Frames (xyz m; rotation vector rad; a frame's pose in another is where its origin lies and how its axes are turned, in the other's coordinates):
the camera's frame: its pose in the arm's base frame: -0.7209 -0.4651 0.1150 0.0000 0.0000 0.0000
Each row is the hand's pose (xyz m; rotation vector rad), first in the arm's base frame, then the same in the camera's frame.
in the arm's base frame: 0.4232 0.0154 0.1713 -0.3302 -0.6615 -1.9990
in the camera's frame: 1.1441 0.4805 0.0563 -0.3302 -0.6615 -1.9990
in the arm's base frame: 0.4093 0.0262 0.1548 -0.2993 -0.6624 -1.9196
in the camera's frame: 1.1302 0.4913 0.0398 -0.2993 -0.6624 -1.9196
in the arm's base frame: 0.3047 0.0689 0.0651 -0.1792 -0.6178 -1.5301
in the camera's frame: 1.0256 0.5340 -0.0499 -0.1792 -0.6178 -1.5301
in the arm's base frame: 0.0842 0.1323 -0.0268 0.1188 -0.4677 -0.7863
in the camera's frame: 0.8051 0.5974 -0.1418 0.1188 -0.4677 -0.7863
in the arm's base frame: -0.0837 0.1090 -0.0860 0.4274 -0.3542 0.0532
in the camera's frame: 0.6372 0.5741 -0.2010 0.4274 -0.3542 0.0532
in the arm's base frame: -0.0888 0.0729 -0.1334 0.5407 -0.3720 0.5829
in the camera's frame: 0.6321 0.5380 -0.2484 0.5407 -0.3720 0.5829
